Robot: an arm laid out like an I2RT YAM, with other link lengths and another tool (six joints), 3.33 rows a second.
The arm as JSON. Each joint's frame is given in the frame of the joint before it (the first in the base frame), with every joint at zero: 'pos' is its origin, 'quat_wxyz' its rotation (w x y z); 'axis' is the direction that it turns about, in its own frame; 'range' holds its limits. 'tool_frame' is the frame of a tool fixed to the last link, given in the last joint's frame.
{
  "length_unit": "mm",
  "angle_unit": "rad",
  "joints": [
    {
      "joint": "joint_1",
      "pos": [
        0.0,
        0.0,
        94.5
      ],
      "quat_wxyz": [
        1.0,
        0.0,
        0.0,
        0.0
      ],
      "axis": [
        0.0,
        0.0,
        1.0
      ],
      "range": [
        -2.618,
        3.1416
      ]
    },
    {
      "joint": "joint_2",
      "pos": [
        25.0,
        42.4,
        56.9
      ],
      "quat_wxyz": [
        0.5,
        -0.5,
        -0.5,
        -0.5
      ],
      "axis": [
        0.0,
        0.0,
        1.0
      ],
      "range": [
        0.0,
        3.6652
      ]
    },
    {
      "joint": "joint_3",
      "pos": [
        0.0,
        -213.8,
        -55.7
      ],
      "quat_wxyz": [
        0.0,
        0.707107,
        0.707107,
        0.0
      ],
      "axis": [
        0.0,
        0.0,
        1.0
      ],
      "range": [
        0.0,
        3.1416
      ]
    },
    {
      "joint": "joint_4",
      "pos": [
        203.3,
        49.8,
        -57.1
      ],
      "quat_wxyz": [
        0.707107,
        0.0,
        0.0,
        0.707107
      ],
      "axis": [
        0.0,
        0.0,
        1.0
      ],
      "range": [
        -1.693,
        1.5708
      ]
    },
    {
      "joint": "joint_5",
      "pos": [
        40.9,
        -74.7,
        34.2
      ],
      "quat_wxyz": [
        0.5,
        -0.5,
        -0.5,
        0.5
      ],
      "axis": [
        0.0,
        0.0,
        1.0
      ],
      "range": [
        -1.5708,
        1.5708
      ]
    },
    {
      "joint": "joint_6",
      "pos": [
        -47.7,
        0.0,
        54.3
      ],
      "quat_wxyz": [
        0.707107,
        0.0,
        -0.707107,
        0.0
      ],
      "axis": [
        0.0,
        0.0,
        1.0
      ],
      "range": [
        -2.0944,
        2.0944
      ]
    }
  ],
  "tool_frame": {
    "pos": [
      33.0,
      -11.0,
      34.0
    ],
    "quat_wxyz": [
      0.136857,
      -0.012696,
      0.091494,
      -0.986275
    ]
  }
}
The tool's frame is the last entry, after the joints.
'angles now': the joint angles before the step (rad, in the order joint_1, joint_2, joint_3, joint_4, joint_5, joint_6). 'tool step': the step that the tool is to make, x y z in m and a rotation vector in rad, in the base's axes. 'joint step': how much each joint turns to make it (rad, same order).
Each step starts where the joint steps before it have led.
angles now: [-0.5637 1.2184 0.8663 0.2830 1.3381 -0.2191]
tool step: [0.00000 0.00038 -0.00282 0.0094 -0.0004 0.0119]
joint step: [0.0003 -0.0022 0.0003 -0.0365 -0.0122 0.0302]
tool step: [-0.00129 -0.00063 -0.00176 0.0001 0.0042 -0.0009]
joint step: [-0.0050 -0.0025 -0.0132 0.0173 -0.0039 -0.0105]
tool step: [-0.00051 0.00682 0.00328 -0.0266 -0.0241 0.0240]
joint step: [0.0255 -0.0411 -0.0398 0.0719 0.0021 -0.0399]
